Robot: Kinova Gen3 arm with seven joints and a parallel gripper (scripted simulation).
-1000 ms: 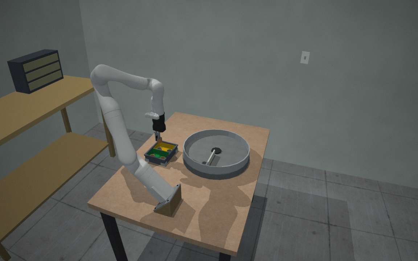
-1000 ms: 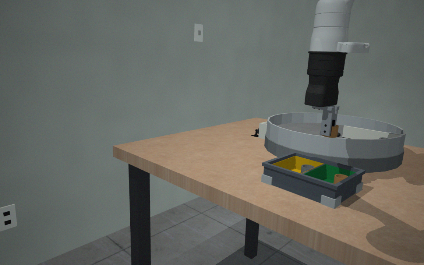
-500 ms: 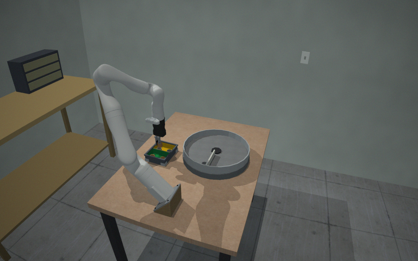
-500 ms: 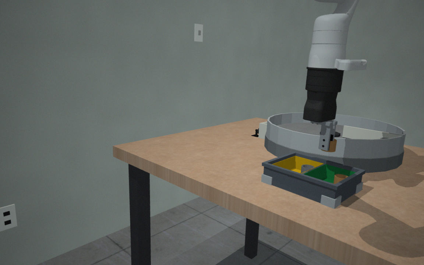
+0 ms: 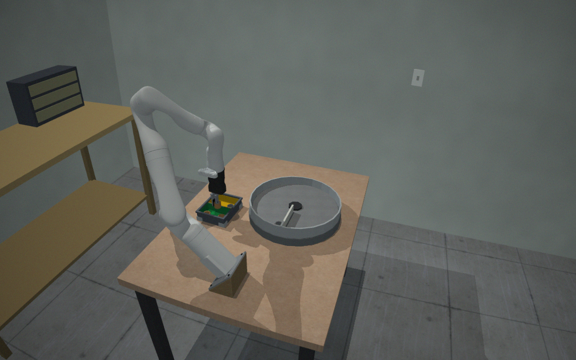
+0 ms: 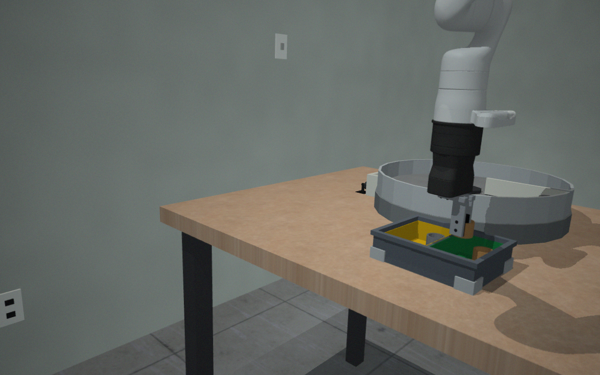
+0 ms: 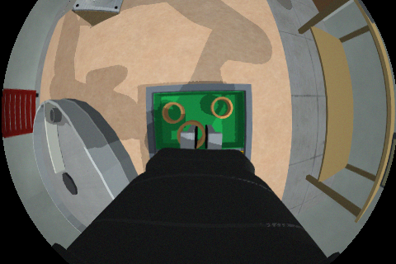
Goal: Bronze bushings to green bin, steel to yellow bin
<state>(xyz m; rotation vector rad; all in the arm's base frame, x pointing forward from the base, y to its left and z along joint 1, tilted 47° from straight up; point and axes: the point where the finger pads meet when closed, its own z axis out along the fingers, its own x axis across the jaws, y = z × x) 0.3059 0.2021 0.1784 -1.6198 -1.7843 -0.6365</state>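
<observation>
The bin tray is 3 cm ahead of my hand and 5 cm below it. From my hand the other things lie so: grey turntable (18 cm ahead, 32 cm to the right, 3 cm below).
</observation>
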